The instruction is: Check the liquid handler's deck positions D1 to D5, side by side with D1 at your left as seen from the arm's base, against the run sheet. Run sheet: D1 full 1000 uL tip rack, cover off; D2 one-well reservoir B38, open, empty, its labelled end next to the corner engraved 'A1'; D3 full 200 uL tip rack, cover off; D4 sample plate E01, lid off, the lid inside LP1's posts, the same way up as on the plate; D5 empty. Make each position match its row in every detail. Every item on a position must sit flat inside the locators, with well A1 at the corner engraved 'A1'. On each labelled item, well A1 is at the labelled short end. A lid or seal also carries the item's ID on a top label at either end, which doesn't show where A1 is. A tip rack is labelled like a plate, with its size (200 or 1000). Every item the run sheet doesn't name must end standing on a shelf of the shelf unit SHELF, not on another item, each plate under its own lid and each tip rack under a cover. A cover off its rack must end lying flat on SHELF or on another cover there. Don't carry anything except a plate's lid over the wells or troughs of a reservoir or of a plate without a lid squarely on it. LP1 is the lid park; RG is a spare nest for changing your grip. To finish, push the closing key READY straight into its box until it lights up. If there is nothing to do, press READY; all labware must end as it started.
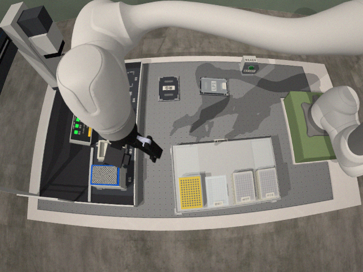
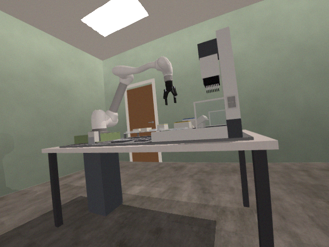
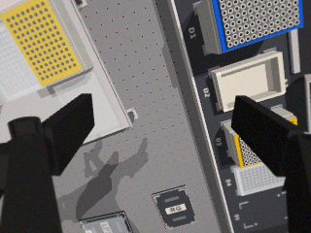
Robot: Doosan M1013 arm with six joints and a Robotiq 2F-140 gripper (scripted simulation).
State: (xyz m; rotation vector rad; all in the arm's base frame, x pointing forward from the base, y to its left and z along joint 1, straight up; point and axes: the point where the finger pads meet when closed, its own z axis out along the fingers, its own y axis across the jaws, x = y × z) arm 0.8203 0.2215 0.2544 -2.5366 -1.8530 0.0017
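Right now the blue-rimmed tip rack is 220 mm below my hand, 160 mm ahead of it and 40 mm to the left of it. Round my hand: yellow-rimmed tip rack: 240 mm below, 200 mm to the right, 180 mm ahead; then clear lid: 270 mm below, 270 mm behind, 90 mm to the left; then cream one-well reservoir: 270 mm below, 170 mm ahead, 80 mm to the right.
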